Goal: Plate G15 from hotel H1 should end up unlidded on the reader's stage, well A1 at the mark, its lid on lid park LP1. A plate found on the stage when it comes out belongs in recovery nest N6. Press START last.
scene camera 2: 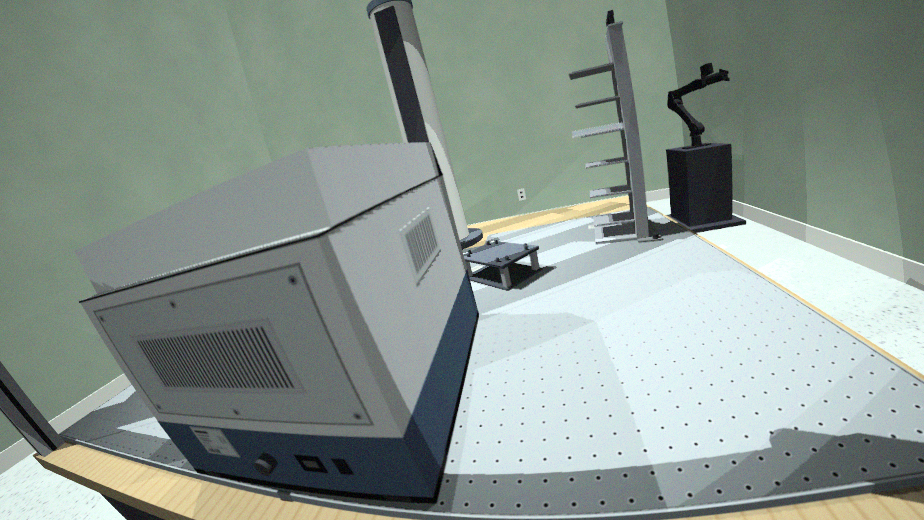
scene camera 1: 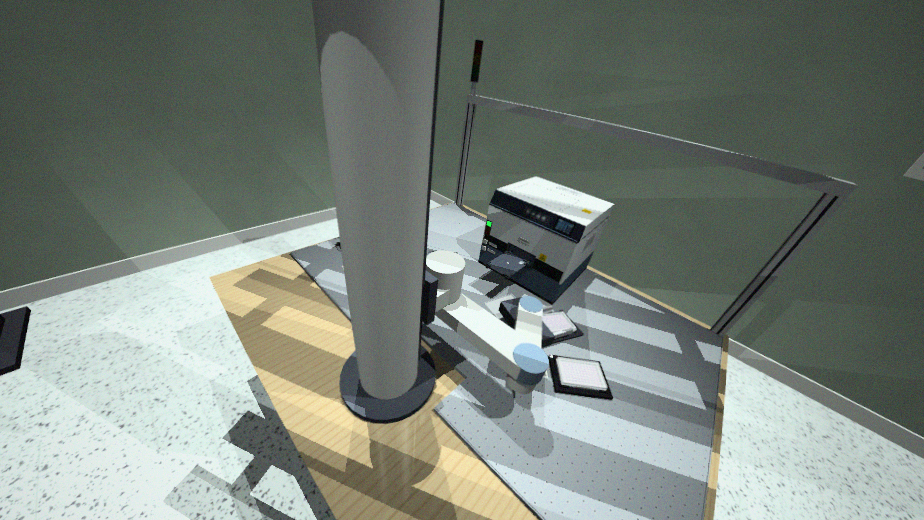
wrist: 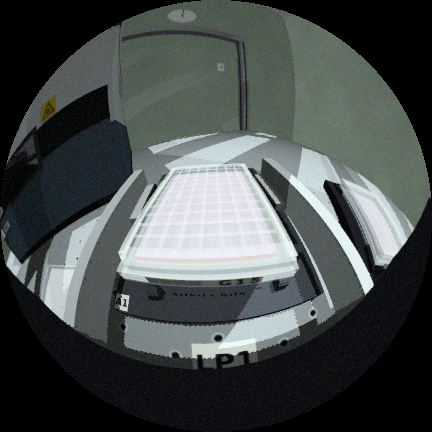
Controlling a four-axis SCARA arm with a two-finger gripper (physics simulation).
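Note:
Plate G15, pinkish under a clear lid, appears to sit level in the dark holder at the label LP1; the A1 tag is at the holder's left corner in the wrist view. My gripper has its fingers close along both long sides at lid height and looks shut on the lid; the contact itself is hard to see. In scene camera 1 the arm hides the fingers and this plate. The reader has its stage out at the front, and no plate shows on it.
Two other plates lie in black nests near the arm; one plate shows at the right of the wrist view. A tall shelf hotel stands beyond a low raised stand. A thick column stands beside the arm.

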